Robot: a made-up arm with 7 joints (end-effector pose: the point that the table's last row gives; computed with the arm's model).
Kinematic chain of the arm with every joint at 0, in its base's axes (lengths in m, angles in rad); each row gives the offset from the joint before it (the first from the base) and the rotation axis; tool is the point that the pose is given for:
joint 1: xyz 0 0 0.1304 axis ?
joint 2: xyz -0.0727 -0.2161 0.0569 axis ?
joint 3: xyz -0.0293 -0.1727 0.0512 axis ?
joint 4: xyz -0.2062 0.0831 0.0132 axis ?
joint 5: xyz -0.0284 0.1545 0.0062 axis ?
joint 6: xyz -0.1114 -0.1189 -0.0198 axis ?
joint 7: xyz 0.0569 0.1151 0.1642 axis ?
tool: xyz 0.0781 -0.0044 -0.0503
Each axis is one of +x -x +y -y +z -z.
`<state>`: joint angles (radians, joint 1 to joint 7).
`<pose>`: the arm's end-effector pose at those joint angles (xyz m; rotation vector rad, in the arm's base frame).
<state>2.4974 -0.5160 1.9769 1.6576 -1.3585 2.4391 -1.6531</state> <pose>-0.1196 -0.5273 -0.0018 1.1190 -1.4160 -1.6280</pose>
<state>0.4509 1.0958 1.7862 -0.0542 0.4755 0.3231 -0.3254</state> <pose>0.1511 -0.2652 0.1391 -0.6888 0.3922 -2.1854</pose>
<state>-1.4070 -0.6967 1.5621 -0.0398 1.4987 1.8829 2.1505</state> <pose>0.2130 -0.1444 0.1191 -3.0429 -0.0423 -0.2788</pose>
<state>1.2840 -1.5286 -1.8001 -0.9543 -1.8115 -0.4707 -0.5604</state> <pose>0.0564 -0.4785 -0.1652 -1.6188 0.0877 1.3173</pose>
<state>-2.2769 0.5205 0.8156 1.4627 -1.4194 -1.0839 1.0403</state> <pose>0.2460 -0.1264 0.1738 0.3225 1.6036 1.5682</pose>
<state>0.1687 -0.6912 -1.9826 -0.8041 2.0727 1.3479 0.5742</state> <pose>-0.1938 -0.7563 0.0804 -0.0459 0.6602 -0.7355</pose>
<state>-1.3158 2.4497 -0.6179 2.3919 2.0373 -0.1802 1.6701</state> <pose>0.3956 -0.2574 -0.0725 -0.4714 -0.9627 2.6703</pose>
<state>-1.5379 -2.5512 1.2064 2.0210 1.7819 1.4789 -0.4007</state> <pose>0.0498 -0.2716 0.3609 1.7452 -2.4431 -0.1736</pose>
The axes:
joint 1: -y
joint 2: +y
joint 3: -z
joint 4: -y
joint 5: -z
joint 6: +y
joint 7: +y

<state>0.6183 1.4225 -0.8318 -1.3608 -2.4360 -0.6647 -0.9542</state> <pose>-0.1489 -0.2522 0.2580 2.5746 1.2244 -0.4380</pose>
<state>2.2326 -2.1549 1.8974 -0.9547 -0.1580 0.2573 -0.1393</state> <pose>0.0013 -0.3413 -0.2142 -0.8221 1.8007 -2.1602</pose>
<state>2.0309 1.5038 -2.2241 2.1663 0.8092 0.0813 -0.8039</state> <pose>0.0120 -0.7763 0.0294 2.4575 -0.6690 0.5874</pose>
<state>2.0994 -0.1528 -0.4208 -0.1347 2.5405 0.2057 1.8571</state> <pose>0.0515 -0.1705 -0.2734 1.8536 -0.0976 1.0364</pose>
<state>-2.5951 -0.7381 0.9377 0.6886 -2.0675 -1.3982 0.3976</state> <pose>0.3003 -0.1566 0.1574 0.9924 0.6802 0.8901</pose>
